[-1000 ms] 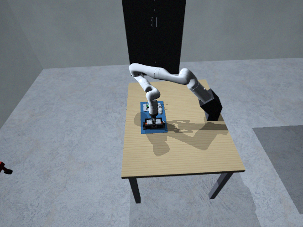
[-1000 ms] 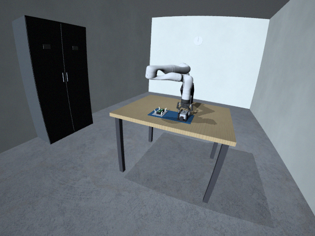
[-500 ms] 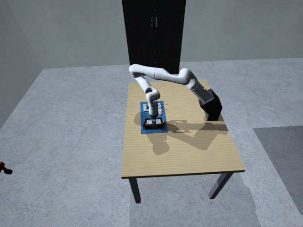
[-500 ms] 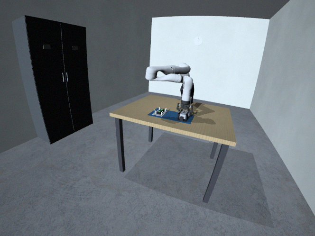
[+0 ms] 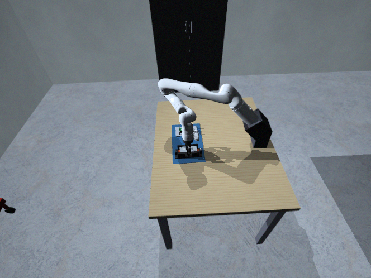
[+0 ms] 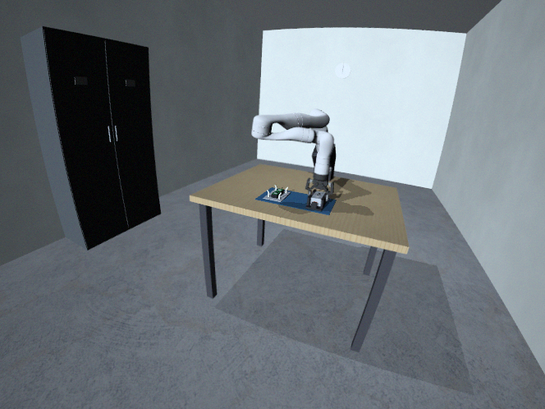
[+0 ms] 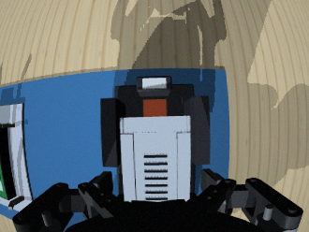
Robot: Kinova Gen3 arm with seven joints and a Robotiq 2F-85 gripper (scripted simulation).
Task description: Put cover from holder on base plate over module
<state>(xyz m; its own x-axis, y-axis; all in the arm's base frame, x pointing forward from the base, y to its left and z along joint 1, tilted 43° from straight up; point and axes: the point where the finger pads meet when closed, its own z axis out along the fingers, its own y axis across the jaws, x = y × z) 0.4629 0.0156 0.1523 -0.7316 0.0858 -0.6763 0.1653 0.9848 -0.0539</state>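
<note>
Now: hand right at the light grey cover.
</note>
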